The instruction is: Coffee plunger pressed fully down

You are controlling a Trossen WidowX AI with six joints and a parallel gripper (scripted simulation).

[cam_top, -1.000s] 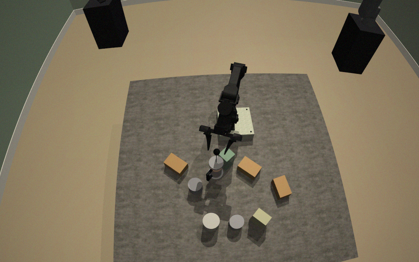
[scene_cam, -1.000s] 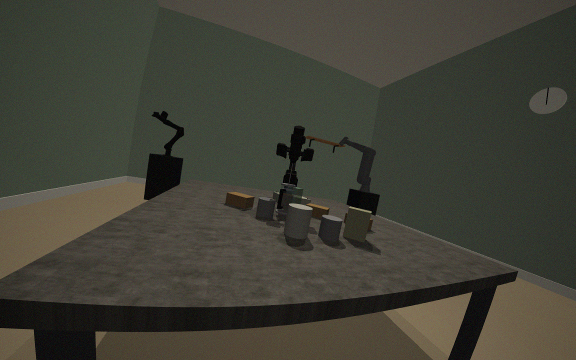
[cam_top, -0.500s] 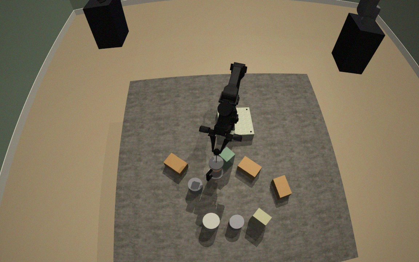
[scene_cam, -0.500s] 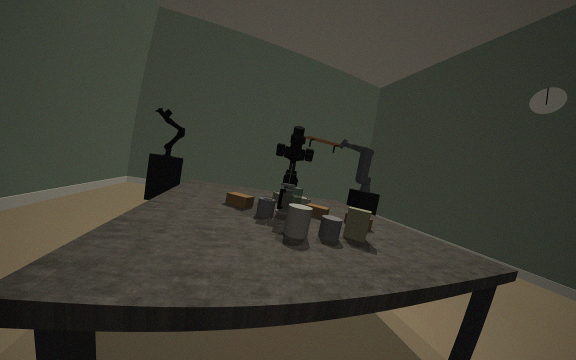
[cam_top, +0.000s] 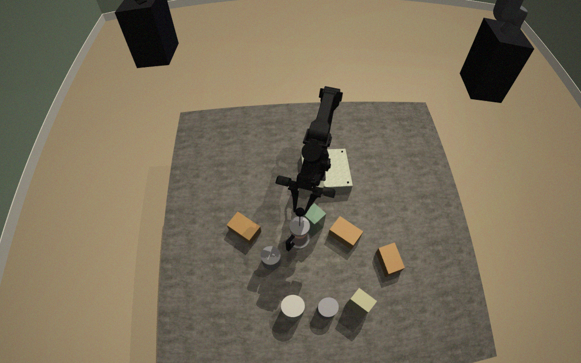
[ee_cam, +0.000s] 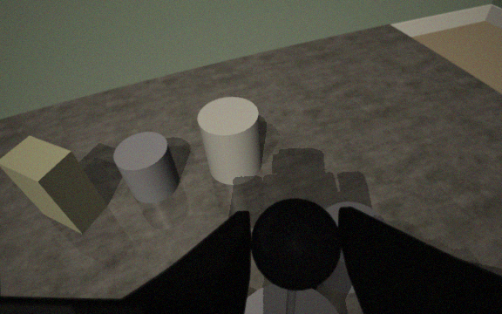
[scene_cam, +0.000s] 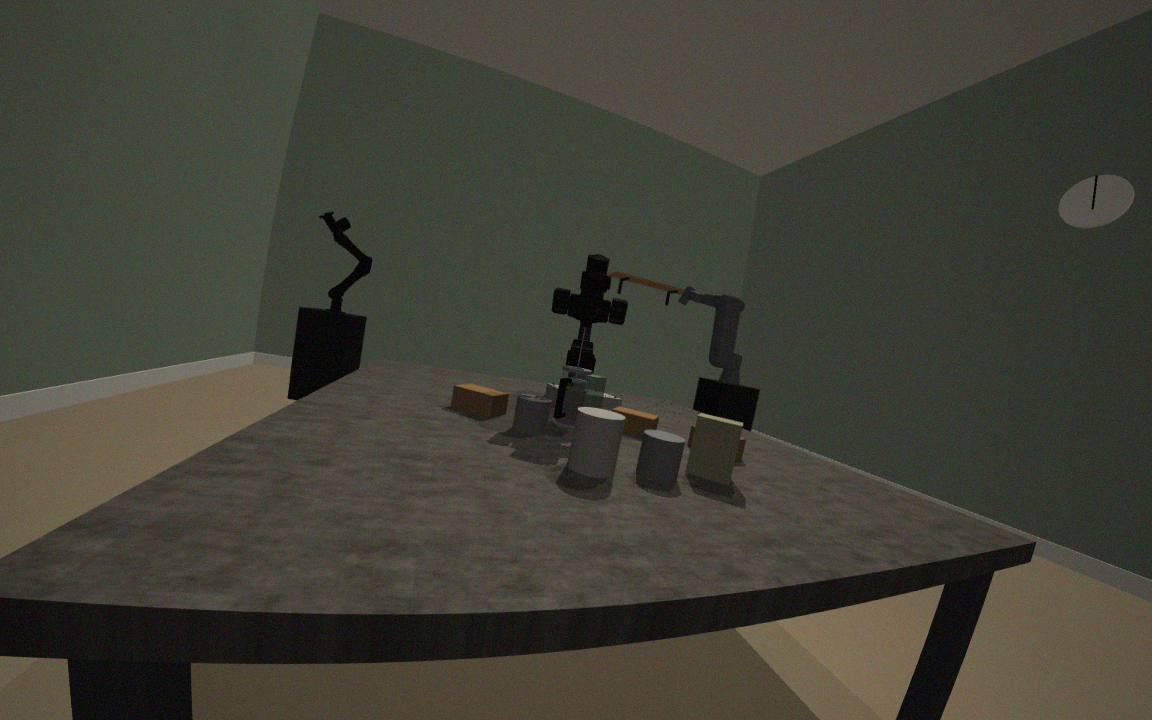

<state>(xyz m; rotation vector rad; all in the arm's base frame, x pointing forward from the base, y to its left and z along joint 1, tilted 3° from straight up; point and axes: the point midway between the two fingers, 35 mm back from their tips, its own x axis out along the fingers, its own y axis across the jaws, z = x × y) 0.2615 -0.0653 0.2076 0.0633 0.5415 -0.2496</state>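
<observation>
Right now the coffee press is 1 cm to the right of my gripper tip and 13 cm below it. The rest, counted from my gripper tip: yellowish block (25 cm ahead, 23 cm to the left, 20 cm below); then pale green block (6 cm behind, 5 cm to the left, 19 cm below).
</observation>
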